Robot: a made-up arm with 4 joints. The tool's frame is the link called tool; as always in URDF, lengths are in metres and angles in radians. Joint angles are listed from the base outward.
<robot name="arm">
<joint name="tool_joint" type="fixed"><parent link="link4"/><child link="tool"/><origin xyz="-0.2 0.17 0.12" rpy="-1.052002 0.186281 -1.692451"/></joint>
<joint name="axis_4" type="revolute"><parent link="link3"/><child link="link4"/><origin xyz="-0.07 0.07 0"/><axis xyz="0 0 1"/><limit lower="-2.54" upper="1.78"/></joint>
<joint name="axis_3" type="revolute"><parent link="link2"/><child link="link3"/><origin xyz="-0.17 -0.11 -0.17"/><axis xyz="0 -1 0"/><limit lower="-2.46" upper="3.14"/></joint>
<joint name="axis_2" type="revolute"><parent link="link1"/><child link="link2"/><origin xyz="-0.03 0.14 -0.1"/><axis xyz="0 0 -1"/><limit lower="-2.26" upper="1.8"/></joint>
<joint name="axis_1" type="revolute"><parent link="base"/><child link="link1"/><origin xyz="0.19 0.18 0.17"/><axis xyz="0 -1 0"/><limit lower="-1.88" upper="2.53"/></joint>
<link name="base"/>
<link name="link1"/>
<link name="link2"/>
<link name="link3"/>
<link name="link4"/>
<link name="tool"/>
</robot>
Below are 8 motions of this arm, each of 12 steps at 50 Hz.
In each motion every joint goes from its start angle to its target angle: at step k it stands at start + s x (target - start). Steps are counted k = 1, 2, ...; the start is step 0. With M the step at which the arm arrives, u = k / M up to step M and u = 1 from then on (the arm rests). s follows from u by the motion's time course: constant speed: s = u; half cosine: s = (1 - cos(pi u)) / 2; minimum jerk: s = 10 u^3 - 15 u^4 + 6 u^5.
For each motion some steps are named. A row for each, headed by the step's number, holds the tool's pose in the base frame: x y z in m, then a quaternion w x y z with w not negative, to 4 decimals.
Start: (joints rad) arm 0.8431 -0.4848 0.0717 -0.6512
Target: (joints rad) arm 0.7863 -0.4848 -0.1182 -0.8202
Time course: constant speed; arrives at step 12
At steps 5, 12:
5: 0.0414 0.3854 -0.2077 0.6656 0.0678 0.2094 -0.7131
12: 0.0472 0.4060 -0.1729 0.6097 0.0438 0.2586 -0.7480

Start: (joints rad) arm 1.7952 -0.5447 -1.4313 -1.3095
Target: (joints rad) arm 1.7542 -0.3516 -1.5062 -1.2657
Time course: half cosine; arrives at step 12
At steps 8, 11, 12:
8: 0.5083 0.4864 0.0776 0.1835 0.1331 0.3041 -0.9253
11: 0.5059 0.4925 0.0811 0.1813 0.1216 0.3273 -0.9194
12: 0.5057 0.4929 0.0814 0.1811 0.1208 0.3290 -0.9189

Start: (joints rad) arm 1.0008 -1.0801 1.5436 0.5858
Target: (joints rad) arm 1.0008 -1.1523 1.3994 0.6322
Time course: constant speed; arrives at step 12
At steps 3, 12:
3: 0.6023 0.0379 -0.2852 0.7250 0.1620 -0.6694 0.0063
12: 0.5939 -0.0036 -0.2681 0.7378 0.1008 -0.6672 0.0187

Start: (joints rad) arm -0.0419 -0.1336 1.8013 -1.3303
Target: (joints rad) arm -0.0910 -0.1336 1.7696 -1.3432
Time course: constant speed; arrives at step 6
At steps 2, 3, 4, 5, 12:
2: -0.1748 0.4728 -0.0580 0.4766 0.6697 0.3003 -0.4838
3: -0.1765 0.4726 -0.0539 0.4741 0.6667 0.3041 -0.4881
4: -0.1782 0.4723 -0.0497 0.4717 0.6636 0.3078 -0.4924
5: -0.1799 0.4721 -0.0455 0.4691 0.6605 0.3115 -0.4966
12: -0.1814 0.4718 -0.0413 0.4666 0.6574 0.3151 -0.5008

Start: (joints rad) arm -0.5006 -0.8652 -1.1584 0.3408
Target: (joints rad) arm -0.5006 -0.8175 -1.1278 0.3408
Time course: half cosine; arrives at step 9
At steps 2, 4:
2: 0.0529 0.2127 0.3213 0.3325 -0.7871 0.4989 0.1449
4: 0.0497 0.2127 0.3228 0.3348 -0.7838 0.5041 0.1397

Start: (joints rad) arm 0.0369 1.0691 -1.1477 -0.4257
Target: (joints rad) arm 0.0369 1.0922 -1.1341 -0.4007
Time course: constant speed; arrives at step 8
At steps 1, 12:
1: 0.2700 0.5337 0.1188 0.1346 0.1241 -0.8384 0.5134
12: 0.2696 0.5345 0.1239 0.1278 0.1134 -0.8404 0.5143

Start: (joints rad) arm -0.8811 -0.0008 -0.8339 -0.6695
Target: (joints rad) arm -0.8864 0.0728 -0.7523 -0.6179
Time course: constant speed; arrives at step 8
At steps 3, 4, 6, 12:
3: -0.0081 0.5409 0.2602 0.1264 0.6524 -0.6105 0.4309
4: -0.0077 0.5421 0.2618 0.1250 0.6483 -0.6129 0.4340
6: -0.0071 0.5447 0.2649 0.1224 0.6402 -0.6176 0.4401
12: -0.0066 0.5474 0.2679 0.1196 0.6321 -0.6220 0.4463

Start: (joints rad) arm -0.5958 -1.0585 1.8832 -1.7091
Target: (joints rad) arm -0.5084 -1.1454 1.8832 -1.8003
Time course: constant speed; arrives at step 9
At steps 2, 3, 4, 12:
2: -0.1603 0.0964 0.1786 0.2771 0.4313 0.8095 -0.2862
3: -0.1564 0.0924 0.1746 0.2765 0.4296 0.8126 -0.2805
4: -0.1523 0.0885 0.1706 0.2759 0.4278 0.8157 -0.2748
12: -0.1307 0.0696 0.1510 0.2731 0.4171 0.8310 -0.2468

